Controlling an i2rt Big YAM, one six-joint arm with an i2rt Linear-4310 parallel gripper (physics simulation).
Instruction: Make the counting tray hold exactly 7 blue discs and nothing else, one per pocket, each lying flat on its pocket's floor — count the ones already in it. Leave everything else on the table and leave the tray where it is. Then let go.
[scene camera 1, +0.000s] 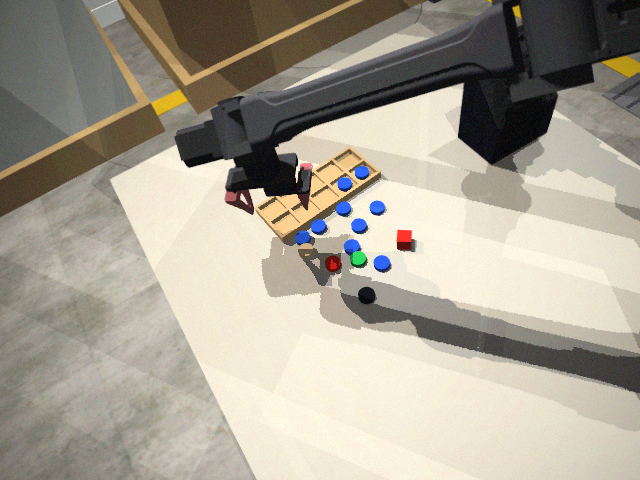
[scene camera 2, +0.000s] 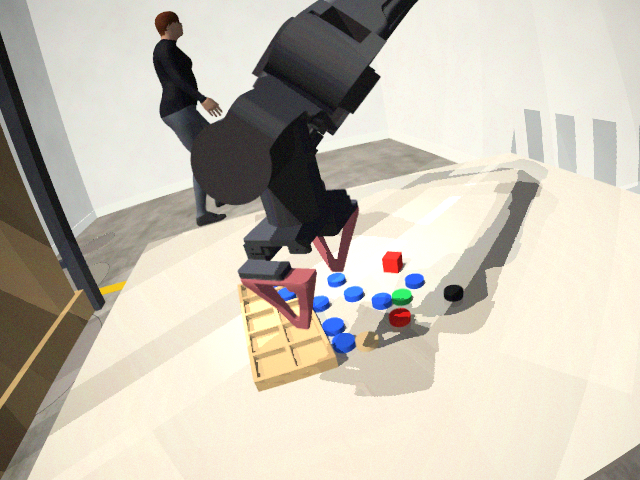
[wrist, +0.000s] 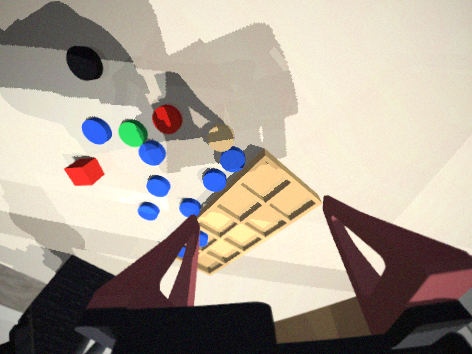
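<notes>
The wooden counting tray (scene camera 1: 283, 238) (scene camera 2: 297, 376) (wrist: 294, 176) has two rows of pockets. Two blue discs, one (scene camera 1: 361, 172) (wrist: 183, 251) in an end pocket and one (scene camera 1: 344, 183) (wrist: 202, 239) in the pocket beside it, lie in the same row. Several loose blue discs lie on the table along the tray's long side, among them one (scene camera 1: 302, 237) (scene camera 2: 343, 342) (wrist: 232, 159) close to the tray's near corner and one (scene camera 1: 382, 262) (scene camera 2: 414, 281) (wrist: 96, 130) farthest out. My gripper (scene camera 1: 279, 210) (scene camera 2: 321, 298) (wrist: 258, 211) is open and empty, above the tray; a finger partly hides the filled end in the wrist view.
A tan disc (scene camera 1: 306, 250) (scene camera 2: 367, 341) (wrist: 221, 138), a red disc (scene camera 1: 332, 263) (scene camera 2: 399, 317) (wrist: 167, 119), a green disc (scene camera 1: 358, 258) (scene camera 2: 401, 296) (wrist: 132, 133), a black disc (scene camera 1: 366, 295) (scene camera 2: 453, 292) (wrist: 84, 63) and a red cube (scene camera 1: 404, 239) (scene camera 2: 392, 261) (wrist: 84, 171) lie on the table around the loose blue discs.
</notes>
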